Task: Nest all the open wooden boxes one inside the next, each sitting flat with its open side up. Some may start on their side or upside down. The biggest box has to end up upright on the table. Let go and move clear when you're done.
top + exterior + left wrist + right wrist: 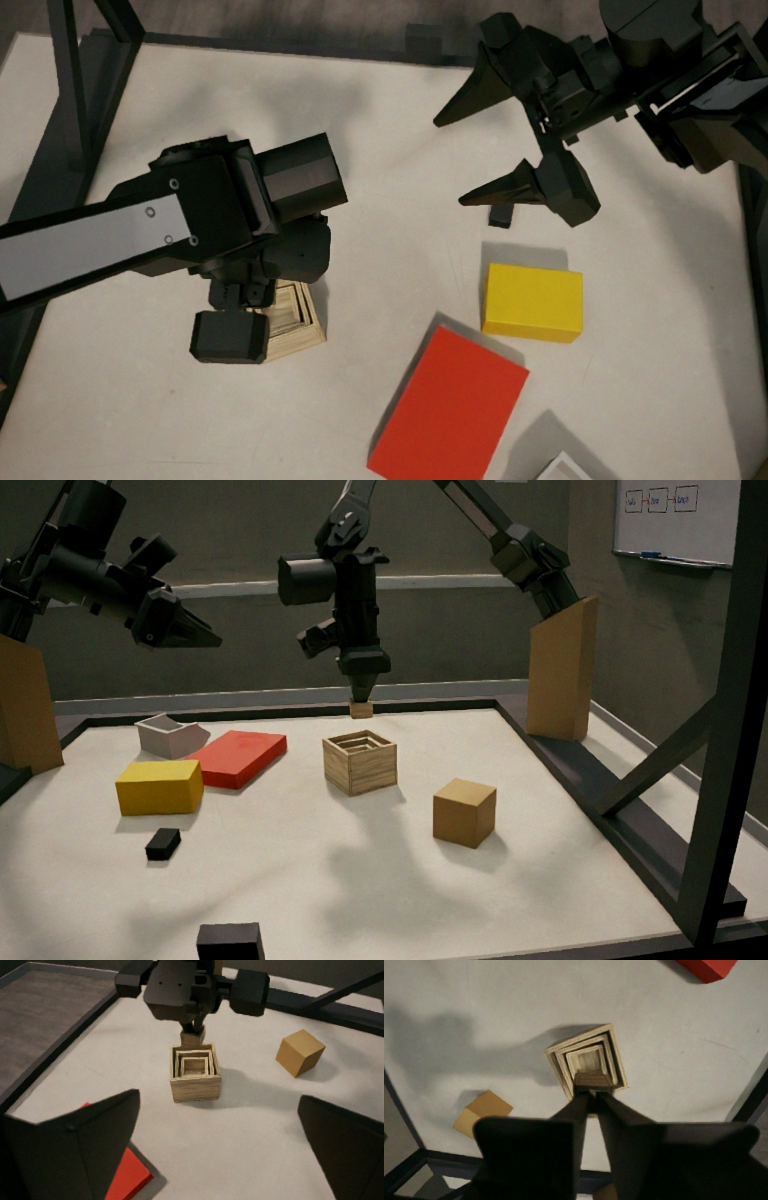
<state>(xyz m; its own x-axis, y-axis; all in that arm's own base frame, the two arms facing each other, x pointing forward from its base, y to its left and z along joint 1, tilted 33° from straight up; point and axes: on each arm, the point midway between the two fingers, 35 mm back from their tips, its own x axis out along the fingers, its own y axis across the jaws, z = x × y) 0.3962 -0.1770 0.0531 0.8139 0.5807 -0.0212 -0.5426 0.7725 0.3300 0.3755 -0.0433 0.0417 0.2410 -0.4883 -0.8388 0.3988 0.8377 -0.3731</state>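
The smallest wooden box lies 40 mm below my right hand. Also, from my right hand: tan cube: 170 mm behind, 120 mm to the right, 120 mm below; then red slab: 90 mm ahead, 210 mm to the left, 140 mm below; then biggest wooden box: 130 mm below.
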